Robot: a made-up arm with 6 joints.
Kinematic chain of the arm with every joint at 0, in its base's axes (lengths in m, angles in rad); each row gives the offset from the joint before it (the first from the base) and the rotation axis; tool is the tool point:
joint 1: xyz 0 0 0.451 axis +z
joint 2: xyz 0 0 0 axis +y
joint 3: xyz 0 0 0.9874 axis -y
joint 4: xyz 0 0 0 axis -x
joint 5: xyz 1.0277 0 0 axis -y
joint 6: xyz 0 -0.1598 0 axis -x
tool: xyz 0 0 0
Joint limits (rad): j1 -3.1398..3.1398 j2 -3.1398..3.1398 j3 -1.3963..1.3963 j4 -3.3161..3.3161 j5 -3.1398..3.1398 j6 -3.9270..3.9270
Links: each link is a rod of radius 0.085 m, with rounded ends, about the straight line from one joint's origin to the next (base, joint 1, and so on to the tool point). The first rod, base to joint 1, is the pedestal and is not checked.
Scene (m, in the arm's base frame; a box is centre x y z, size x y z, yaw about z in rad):
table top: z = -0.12
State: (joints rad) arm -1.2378 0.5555 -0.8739 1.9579 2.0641 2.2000
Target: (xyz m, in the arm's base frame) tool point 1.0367 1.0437 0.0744
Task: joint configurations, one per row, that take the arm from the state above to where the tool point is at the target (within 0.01 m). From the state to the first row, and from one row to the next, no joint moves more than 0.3 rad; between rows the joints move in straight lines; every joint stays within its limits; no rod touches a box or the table.
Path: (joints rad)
1: -0.9558 0.6298 -0.7509 1.9750 2.0641 2.2000
2: -0.6739 0.7041 -0.6280 1.9921 2.0641 2.2000
3: -0.3919 0.7784 -0.5050 2.0092 2.0641 2.2000
4: -0.1099 0.8527 -0.3820 2.0263 2.0641 2.2000
5: 0.1721 0.9270 -0.2591 2.0433 2.0641 2.2000
6: 0.4540 1.0013 -0.1361 2.0604 2.0641 2.2000
7: 0.7360 1.0756 -0.0131 2.0775 2.0641 2.2000

